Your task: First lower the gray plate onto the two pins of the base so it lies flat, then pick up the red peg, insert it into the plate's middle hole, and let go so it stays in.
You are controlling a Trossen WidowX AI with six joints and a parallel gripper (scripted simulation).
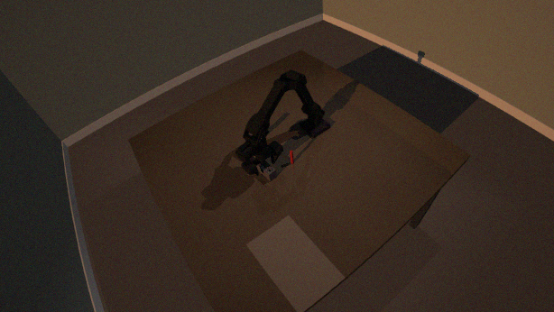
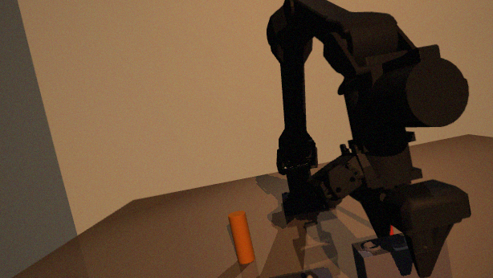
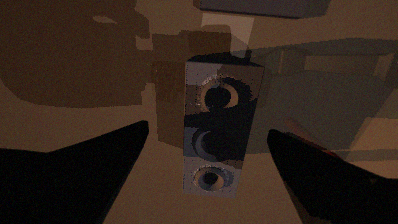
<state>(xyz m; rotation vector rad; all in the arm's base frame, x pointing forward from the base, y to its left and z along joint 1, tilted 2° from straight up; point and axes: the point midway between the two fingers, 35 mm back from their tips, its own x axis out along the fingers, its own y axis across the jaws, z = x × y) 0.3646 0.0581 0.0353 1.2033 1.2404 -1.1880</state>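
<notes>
My gripper tip is now 1 cm below the gray plate. From my gripper tip the other things lie so: orange cylinder: 20 cm to the right, 14 cm behind, 1 cm above; red peg: 13 cm behind, 4 cm to the left, 1 cm above; base: 14 cm to the right, 2 cm below, 2 cm behind.
</notes>
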